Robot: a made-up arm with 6 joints. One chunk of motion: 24 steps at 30 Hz.
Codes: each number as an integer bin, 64 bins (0 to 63) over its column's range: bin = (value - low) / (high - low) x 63, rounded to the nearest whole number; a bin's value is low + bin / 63 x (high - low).
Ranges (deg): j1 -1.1..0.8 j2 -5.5..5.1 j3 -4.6..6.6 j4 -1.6..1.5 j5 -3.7..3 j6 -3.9..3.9
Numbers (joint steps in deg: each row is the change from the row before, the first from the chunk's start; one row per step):
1: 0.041 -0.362 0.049 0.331 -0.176 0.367
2: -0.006 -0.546 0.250 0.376 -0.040 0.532
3: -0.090 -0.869 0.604 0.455 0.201 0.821
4: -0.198 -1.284 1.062 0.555 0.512 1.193
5: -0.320 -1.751 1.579 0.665 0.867 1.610
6: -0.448 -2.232 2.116 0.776 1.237 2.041
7: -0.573 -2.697 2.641 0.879 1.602 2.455
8: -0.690 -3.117 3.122 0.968 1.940 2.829
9: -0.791 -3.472 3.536 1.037 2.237 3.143
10: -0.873 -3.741 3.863 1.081 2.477 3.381
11: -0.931 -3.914 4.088 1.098 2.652 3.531
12: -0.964 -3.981 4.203 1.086 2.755 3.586
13: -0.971 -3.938 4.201 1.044 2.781 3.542
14: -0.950 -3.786 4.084 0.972 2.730 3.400
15: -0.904 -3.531 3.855 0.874 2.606 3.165
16: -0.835 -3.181 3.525 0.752 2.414 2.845
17: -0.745 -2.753 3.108 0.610 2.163 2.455
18: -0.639 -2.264 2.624 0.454 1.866 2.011
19: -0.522 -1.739 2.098 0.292 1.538 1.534
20: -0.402 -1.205 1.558 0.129 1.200 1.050
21: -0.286 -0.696 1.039 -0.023 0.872 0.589
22: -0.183 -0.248 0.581 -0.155 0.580 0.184
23: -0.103 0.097 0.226 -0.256 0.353 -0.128
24: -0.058 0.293 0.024 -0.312 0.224 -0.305
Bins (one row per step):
1: 38 31 26 39 33 34
2: 36 29 27 40 34 36
3: 33 28 29 42 37 38
4: 30 25 32 44 40 41
5: 26 22 35 46 43 45
6: 22 19 38 48 46 48
7: 17 17 41 50 50 51
8: 14 14 43 52 53 54
9: 10 12 46 54 56 57
10: 8 10 48 54 58 59
11: 6 9 49 55 60 60
12: 5 9 50 55 61 60
13: 4 9 50 54 61 60
14: 5 10 49 52 60 59
15: 6 12 48 50 59 57
16: 9 14 46 48 57 54
17: 12 16 43 45 55 51
18: 15 19 41 42 52 48
19: 19 22 38 38 49 44
20: 23 26 35 35 46 40
21: 27 29 32 32 43 36
22: 30 31 29 29 40 33
23: 33 33 27 27 38 30
24: 35 34 26 26 37 29

